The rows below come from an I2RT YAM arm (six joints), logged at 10 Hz.
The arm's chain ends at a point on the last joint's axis. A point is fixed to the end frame.
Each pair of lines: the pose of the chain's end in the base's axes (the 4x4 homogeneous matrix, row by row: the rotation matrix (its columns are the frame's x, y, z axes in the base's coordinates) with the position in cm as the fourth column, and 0 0 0 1 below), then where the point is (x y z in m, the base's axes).
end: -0.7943, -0.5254, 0.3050, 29.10; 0.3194, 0.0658, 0.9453, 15.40; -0.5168, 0.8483, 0.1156, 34.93; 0, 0, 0, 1
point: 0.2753 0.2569 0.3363
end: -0.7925, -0.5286, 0.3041, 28.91; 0.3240, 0.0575, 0.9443, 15.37; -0.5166, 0.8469, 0.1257, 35.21; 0, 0, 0, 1
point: 0.2734 0.2567 0.3401
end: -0.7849, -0.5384, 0.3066, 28.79; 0.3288, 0.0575, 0.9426, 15.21; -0.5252, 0.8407, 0.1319, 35.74; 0, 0, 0, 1
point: 0.2728 0.2552 0.3455
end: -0.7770, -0.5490, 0.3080, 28.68; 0.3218, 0.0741, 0.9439, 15.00; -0.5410, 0.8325, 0.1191, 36.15; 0, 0, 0, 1
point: 0.2722 0.2529 0.3475
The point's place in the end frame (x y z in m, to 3 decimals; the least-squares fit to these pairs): 0.052 0.004 0.091
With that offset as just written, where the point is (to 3 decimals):
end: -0.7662, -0.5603, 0.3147, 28.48; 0.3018, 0.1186, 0.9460, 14.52; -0.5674, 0.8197, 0.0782, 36.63; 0, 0, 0, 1
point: 0.271 0.247 0.347
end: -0.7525, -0.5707, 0.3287, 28.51; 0.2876, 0.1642, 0.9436, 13.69; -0.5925, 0.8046, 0.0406, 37.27; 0, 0, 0, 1
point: 0.274 0.238 0.349
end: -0.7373, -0.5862, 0.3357, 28.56; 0.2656, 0.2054, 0.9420, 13.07; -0.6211, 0.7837, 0.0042, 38.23; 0, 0, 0, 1
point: 0.275 0.231 0.354
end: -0.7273, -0.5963, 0.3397, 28.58; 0.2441, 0.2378, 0.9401, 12.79; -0.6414, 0.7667, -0.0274, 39.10; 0, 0, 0, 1
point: 0.277 0.227 0.358
